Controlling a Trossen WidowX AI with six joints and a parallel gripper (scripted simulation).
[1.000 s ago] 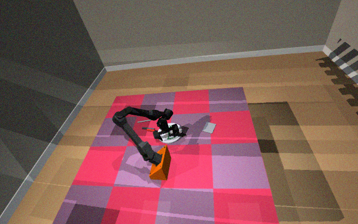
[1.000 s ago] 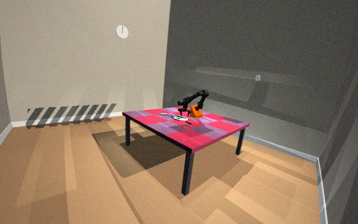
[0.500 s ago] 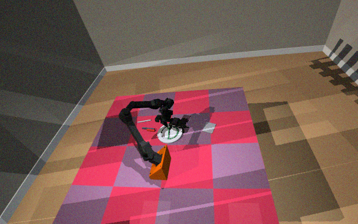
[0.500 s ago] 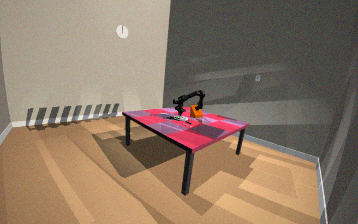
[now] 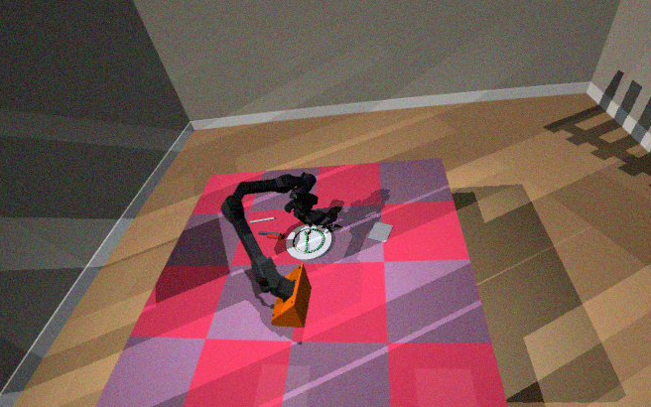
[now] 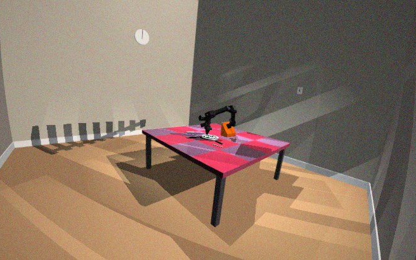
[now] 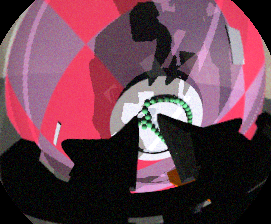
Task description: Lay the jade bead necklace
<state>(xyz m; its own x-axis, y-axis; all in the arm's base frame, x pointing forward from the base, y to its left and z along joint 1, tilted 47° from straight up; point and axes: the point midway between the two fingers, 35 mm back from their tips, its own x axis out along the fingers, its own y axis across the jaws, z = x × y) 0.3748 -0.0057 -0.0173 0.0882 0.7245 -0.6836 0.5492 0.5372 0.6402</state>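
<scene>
Now: the round white bead board 6 cm behind my gripper tip and 4 cm below it. Round my gripper tip: red-handled tool: 1 cm behind, 18 cm to the left, 4 cm below; then flat grey pad: 3 cm behind, 31 cm to the right, 4 cm below; then thin white rod: 9 cm ahead, 25 cm to the left, 4 cm below.
</scene>
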